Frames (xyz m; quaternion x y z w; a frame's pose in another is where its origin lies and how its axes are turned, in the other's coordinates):
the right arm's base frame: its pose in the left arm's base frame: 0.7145 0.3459 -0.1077 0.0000 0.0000 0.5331 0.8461
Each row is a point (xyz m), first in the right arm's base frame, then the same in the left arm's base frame.
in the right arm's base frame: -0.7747 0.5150 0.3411
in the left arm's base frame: -0.0845 -0.1306 0.2334
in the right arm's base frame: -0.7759 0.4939 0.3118
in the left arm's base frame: -0.0659 -0.1408 0.2041
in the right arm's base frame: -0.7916 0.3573 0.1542
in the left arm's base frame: 0.0505 -0.2139 0.0465
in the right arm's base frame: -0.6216 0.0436 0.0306
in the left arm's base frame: 0.4069 -0.1960 -0.0771
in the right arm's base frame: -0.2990 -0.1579 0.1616
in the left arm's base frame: 0.7279 0.0080 0.0539
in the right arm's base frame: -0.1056 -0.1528 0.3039
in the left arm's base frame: 0.8067 0.1847 0.1962
